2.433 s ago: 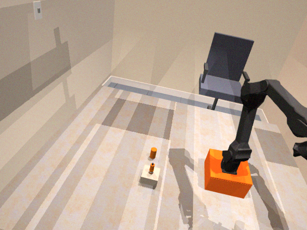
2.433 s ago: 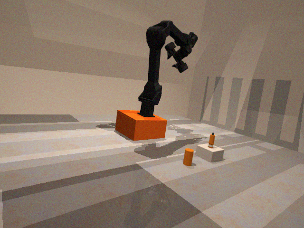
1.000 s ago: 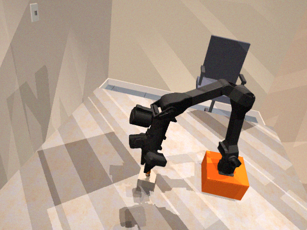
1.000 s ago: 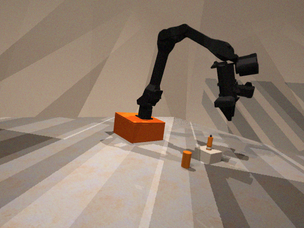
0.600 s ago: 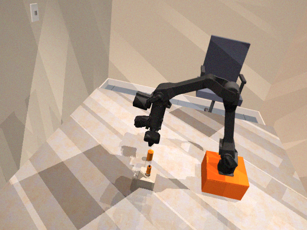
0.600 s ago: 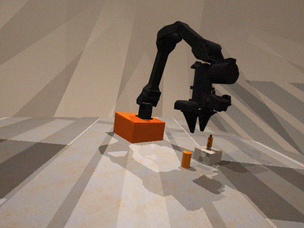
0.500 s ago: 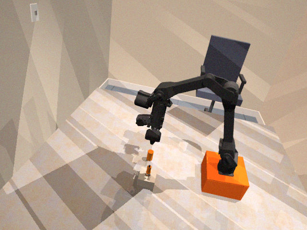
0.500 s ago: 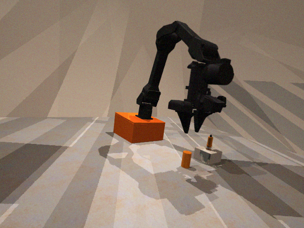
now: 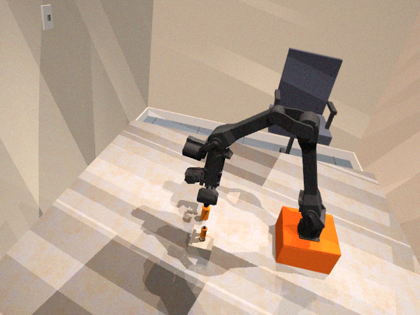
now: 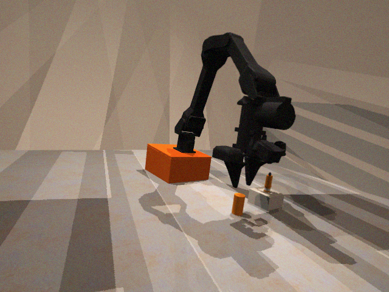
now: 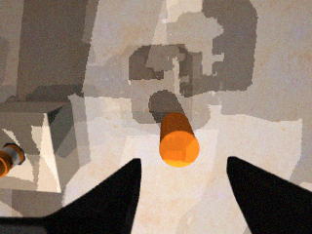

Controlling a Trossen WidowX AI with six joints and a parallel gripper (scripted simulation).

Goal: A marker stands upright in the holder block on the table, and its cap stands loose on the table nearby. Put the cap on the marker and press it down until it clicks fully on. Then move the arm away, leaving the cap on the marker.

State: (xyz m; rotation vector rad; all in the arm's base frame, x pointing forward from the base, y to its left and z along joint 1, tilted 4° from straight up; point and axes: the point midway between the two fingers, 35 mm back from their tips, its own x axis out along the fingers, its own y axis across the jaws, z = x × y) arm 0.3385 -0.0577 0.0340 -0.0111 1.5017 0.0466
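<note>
Right now my gripper tip is 50 mm above the orange cap. The rest, counted from my gripper tip: pale holder block 130 mm to the left, 50 mm below, 20 mm behind.
</note>
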